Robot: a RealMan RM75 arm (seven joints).
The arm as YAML. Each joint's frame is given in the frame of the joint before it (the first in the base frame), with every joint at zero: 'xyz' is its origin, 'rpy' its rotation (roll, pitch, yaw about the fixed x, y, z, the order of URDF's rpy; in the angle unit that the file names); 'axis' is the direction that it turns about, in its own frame. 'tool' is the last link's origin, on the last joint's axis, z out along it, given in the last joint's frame.
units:
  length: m
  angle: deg
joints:
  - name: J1
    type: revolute
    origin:
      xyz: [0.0, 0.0, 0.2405]
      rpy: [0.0, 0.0, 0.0]
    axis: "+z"
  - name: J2
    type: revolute
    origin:
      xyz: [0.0, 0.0, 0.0]
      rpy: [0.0, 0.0, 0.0]
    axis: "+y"
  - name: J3
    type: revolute
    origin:
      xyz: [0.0, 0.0, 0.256]
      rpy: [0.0, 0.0, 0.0]
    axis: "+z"
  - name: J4
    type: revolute
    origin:
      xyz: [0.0, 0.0, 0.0]
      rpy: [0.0, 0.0, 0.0]
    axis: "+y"
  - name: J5
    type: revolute
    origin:
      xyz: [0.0, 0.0, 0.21]
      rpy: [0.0, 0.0, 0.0]
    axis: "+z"
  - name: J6
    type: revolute
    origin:
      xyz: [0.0, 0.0, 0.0]
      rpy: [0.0, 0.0, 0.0]
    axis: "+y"
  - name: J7
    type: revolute
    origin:
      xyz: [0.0, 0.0, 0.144]
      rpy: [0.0, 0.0, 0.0]
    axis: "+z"
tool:
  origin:
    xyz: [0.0, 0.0, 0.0]
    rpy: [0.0, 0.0, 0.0]
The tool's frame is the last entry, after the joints.
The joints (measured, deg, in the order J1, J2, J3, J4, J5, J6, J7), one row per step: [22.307 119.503 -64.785 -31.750 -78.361 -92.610 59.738]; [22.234 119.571 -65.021 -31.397 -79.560 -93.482 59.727]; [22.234 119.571 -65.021 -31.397 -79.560 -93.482 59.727]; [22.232 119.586 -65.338 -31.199 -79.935 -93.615 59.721]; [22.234 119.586 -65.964 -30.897 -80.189 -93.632 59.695]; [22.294 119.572 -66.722 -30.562 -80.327 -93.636 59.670]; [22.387 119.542 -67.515 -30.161 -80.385 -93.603 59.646]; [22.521 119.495 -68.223 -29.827 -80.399 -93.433 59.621]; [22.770 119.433 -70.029 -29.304 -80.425 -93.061 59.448]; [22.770 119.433 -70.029 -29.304 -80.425 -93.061 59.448]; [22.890 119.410 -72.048 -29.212 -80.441 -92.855 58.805]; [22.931 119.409 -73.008 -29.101 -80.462 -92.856 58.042]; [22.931 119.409 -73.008 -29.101 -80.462 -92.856 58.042]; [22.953 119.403 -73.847 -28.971 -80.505 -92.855 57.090]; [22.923 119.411 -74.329 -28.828 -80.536 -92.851 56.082]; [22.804 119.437 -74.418 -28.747 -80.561 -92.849 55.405]
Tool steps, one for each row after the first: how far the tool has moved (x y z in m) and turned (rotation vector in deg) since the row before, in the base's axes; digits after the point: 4 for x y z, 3 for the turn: [0.0007 -0.0048 -0.0033 -1.513 -0.368 0.666]; [0.0000 0.0000 0.0000 0.000 0.000 0.000]; [0.0003 -0.0018 -0.0019 -0.657 -0.258 0.182]; [0.0004 -0.0021 -0.0027 -0.821 -0.331 0.161]; [0.0000 -0.0020 -0.0028 -0.864 -0.304 0.221]; [0.0001 -0.0018 -0.0028 -0.858 -0.284 0.172]; [0.0000 -0.0011 -0.0023 -0.654 -0.339 0.123]; [-0.0004 -0.0028 -0.0055 -1.445 -0.866 0.602]; [0.0000 0.0000 0.0000 0.000 0.000 0.000]; [-0.0012 -0.0034 -0.0051 -1.140 -0.952 1.374]; [-0.0004 -0.0021 -0.0025 -0.334 -0.456 0.981]; [0.0000 0.0000 0.0000 0.000 0.000 0.000]; [-0.0002 -0.0020 -0.0022 -0.133 -0.455 1.035]; [0.0002 -0.0015 -0.0015 0.185 -0.312 0.836]; [0.0006 -0.0009 -0.0005 0.309 -0.112 0.363]
